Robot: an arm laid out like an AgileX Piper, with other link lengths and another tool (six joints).
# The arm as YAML. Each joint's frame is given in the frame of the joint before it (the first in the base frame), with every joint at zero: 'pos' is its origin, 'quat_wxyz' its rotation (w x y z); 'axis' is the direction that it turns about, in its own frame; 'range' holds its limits. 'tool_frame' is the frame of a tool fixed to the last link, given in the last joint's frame.
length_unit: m
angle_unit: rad
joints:
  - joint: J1
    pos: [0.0, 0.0, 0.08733]
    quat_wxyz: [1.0, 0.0, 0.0, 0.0]
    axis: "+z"
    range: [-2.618, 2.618]
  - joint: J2
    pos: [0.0, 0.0, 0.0]
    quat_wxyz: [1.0, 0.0, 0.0, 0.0]
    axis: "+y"
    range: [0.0, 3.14]
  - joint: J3
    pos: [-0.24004, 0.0, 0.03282]
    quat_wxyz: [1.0, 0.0, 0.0, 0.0]
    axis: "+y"
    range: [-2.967, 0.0]
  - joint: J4
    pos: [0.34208, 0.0, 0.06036]
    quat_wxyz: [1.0, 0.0, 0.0, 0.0]
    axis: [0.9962, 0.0, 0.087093]
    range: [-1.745, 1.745]
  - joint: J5
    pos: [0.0, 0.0, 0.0]
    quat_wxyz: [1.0, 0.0, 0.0, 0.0]
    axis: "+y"
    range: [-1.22, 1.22]
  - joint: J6
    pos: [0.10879, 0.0, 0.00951]
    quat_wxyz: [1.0, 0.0, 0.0, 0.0]
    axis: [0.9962, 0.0, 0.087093]
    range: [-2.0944, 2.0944]
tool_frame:
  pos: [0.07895, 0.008, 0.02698]
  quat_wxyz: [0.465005, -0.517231, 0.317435, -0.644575]
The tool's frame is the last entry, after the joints.
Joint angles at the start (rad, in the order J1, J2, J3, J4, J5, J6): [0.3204 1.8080 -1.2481 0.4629 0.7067 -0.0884]
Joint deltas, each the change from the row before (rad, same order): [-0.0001 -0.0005 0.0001 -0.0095 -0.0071 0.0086]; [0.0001 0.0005 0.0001 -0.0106 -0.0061 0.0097]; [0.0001 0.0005 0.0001 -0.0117 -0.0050 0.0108]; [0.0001 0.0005 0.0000 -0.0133 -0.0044 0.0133]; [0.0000 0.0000 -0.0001 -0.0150 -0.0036 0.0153]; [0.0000 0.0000 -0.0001 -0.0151 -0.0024 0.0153]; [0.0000 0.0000 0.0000 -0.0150 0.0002 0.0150]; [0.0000 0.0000 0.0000 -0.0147 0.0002 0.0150]
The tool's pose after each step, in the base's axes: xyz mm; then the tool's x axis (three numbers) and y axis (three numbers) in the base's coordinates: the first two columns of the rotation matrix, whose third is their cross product. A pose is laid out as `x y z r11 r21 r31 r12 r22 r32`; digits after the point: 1 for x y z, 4 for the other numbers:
465.2 213.1 28.2 0.5061 -0.8373 -0.2067 -0.7313 -0.2895 -0.6176
466.4 211.8 27.8 0.5021 -0.8414 -0.2000 -0.7304 -0.2887 -0.6190
467.4 210.5 27.3 0.4978 -0.8455 -0.1932 -0.7301 -0.2883 -0.6195
468.3 209.0 26.8 0.4923 -0.8502 -0.1865 -0.7307 -0.2873 -0.6193
469.2 207.2 26.4 0.4861 -0.8553 -0.1794 -0.7318 -0.2861 -0.6186
469.9 205.5 25.9 0.4800 -0.8601 -0.1726 -0.7332 -0.2854 -0.6172
470.2 203.8 25.2 0.4744 -0.8644 -0.1666 -0.7358 -0.2856 -0.6140
470.5 202.1 24.6 0.4687 -0.8686 -0.1607 -0.7384 -0.2854 -0.6110

